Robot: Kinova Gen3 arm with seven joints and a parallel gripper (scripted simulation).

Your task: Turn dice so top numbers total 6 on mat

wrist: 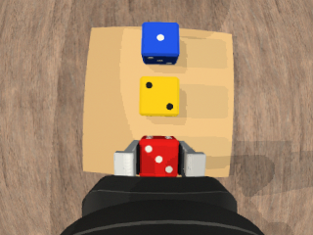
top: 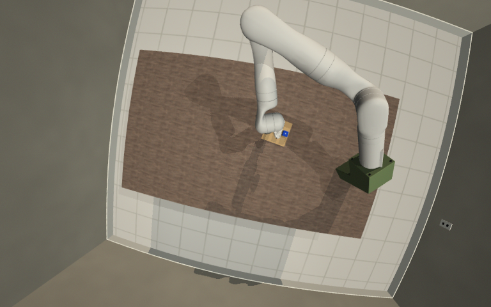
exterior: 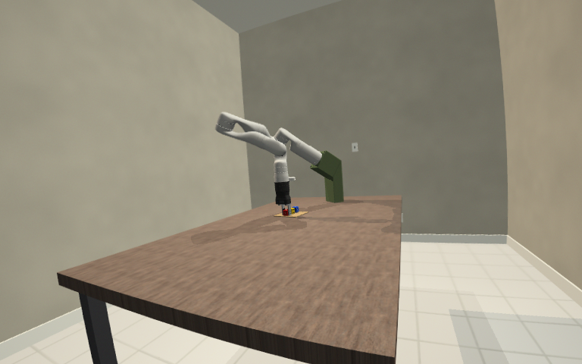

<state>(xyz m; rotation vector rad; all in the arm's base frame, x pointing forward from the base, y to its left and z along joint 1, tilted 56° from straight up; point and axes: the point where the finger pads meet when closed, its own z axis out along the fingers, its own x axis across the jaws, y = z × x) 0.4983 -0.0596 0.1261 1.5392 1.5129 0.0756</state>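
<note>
Now: hand right at the red die. From my hand the other things lie so: yellow die 50 mm behind, 10 mm to the left; blue die 90 mm behind, 30 mm to the left; tan mat 40 mm behind, 10 mm to the left, 20 mm below.
</note>
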